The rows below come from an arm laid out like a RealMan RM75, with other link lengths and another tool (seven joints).
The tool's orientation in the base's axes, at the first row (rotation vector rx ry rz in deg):
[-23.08 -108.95 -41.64]
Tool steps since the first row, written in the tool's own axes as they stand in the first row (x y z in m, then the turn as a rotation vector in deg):
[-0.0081 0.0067 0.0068 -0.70 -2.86 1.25]
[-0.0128 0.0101 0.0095 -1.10 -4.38 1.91]
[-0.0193 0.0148 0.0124 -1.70 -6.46 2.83]
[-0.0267 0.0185 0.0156 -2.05 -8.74 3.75]
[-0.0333 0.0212 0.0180 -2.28 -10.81 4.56]
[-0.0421 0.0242 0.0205 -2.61 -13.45 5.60]
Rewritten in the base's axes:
[0.0025 0.0098 -0.0073 -2.21 -1.34 -1.88]
[0.0046 0.0144 -0.0113 -3.37 -2.06 -2.91]
[0.0080 0.0201 -0.0166 -4.94 -3.02 -4.37]
[0.0110 0.0253 -0.0232 -6.74 -4.15 -5.66]
[0.0137 0.0292 -0.0290 -8.39 -5.20 -6.74]
[0.0174 0.0335 -0.0368 -10.48 -6.52 -8.16]

